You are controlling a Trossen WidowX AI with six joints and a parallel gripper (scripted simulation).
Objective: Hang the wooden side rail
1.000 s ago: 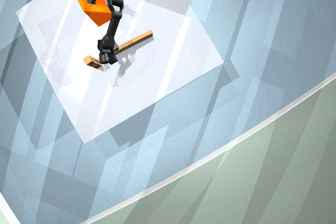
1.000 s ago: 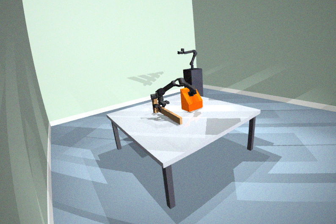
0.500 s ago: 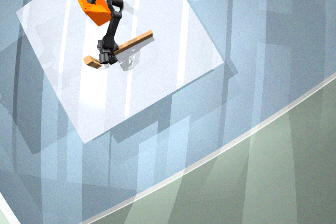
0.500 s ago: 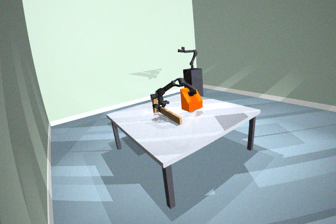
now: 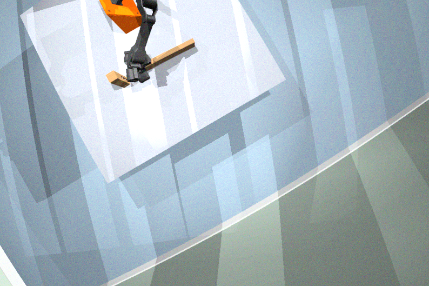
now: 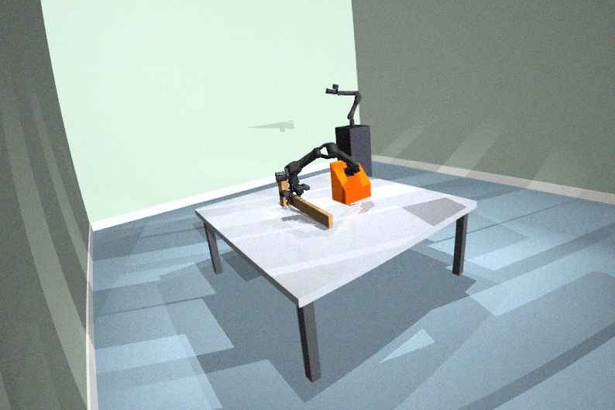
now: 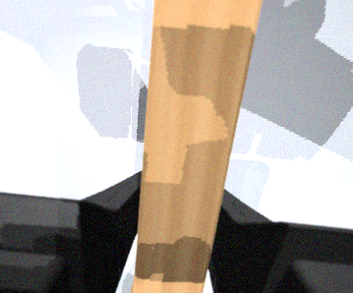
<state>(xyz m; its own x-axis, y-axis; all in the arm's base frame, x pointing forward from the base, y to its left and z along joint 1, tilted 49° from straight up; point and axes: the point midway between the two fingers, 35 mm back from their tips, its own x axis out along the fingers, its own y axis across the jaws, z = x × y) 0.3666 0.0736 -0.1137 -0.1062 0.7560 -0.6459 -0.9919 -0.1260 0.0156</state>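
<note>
The headboard post is 10 mm ahead of my gripper tip, 140 mm to the right of it and 40 mm above it.
</note>
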